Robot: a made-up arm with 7 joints.
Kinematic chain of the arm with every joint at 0, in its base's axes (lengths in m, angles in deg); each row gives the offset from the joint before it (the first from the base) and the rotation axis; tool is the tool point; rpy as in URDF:
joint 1: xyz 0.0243 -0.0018 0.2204 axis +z
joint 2: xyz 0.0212 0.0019 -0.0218 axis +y
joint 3: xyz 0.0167 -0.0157 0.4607 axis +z
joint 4: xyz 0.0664 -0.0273 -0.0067 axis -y
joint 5: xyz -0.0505 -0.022 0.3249 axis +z
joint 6: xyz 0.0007 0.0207 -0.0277 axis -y
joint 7: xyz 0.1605 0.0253 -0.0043 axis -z
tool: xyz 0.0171 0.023 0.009 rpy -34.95 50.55 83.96
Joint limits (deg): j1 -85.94..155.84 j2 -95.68..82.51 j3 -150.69..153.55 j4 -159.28..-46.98 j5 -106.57..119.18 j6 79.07..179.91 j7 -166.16..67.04
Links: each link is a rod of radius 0.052 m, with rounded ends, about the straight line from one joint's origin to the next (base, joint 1, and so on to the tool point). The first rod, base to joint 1, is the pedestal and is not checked.
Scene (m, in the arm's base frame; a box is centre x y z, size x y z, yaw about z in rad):
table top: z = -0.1
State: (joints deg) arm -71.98 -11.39 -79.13 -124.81 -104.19 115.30 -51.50
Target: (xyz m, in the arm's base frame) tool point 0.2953 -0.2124 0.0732
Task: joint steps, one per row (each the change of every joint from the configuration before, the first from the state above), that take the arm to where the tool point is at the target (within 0.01 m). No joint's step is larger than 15 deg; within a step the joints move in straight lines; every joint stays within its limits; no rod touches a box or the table.
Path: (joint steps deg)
1: 12.70 13.13 13.87 -4.10 2.65 2.78 1.55
2: 12.71 13.14 13.87 -4.10 2.65 2.77 1.56
3: 12.70 13.13 13.88 -4.10 2.66 2.78 1.55
4: 12.70 13.13 13.87 -4.10 2.65 2.77 1.56

